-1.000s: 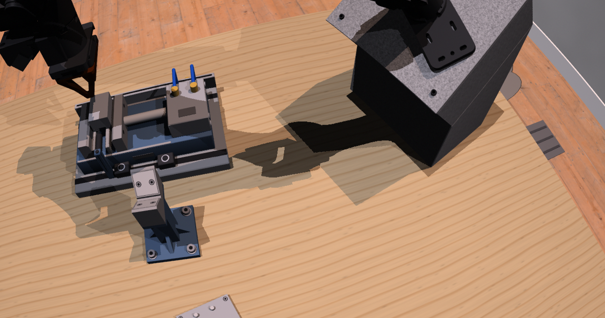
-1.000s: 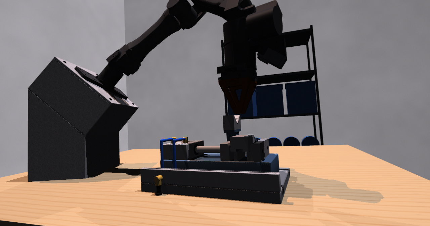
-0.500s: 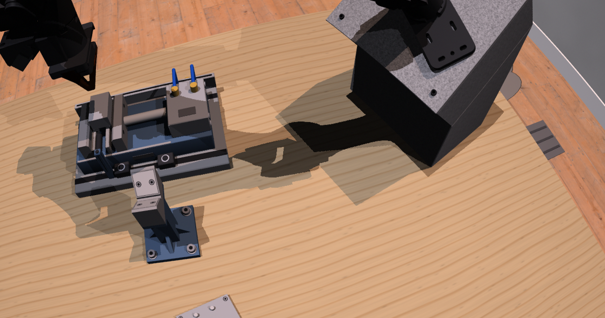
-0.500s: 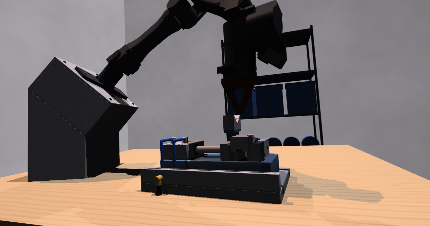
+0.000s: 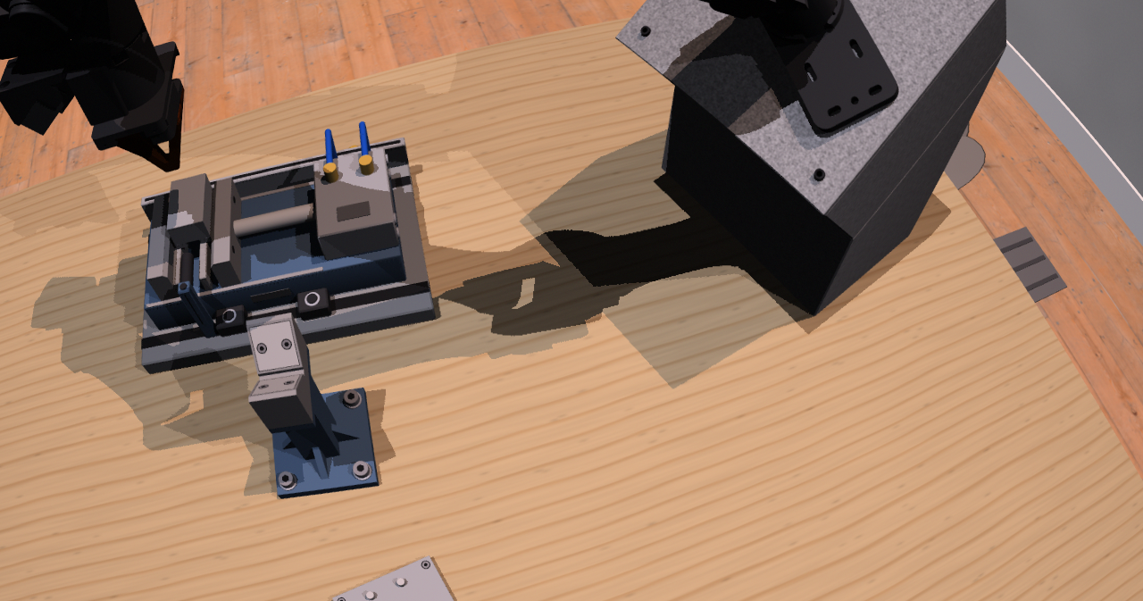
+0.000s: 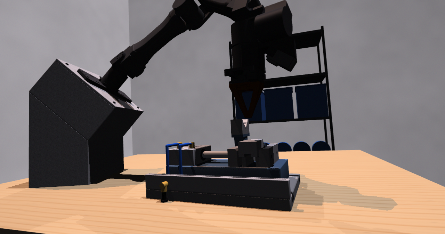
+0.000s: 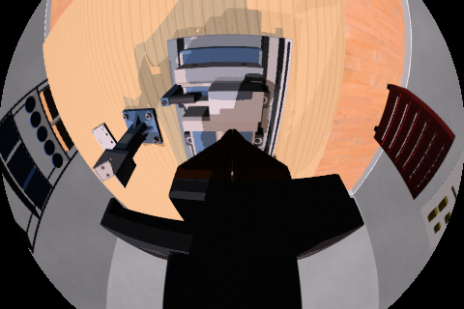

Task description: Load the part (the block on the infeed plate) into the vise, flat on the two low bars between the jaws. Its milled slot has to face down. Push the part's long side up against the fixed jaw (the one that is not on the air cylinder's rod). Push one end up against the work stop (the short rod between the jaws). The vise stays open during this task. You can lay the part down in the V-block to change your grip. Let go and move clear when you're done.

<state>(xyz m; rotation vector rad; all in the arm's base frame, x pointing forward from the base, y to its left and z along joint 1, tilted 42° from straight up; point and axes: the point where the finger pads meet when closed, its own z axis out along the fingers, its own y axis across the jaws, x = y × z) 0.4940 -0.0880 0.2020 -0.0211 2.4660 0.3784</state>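
Now: hand 80 mm above the grey part. Also, from my hand: moving jaw 30 mm behind, 10 mm to the left, 90 mm below; work stop rod 60 mm to the left, 80 mm below; fixed jaw 30 mm ahead, 20 mm to the left, 90 mm below.
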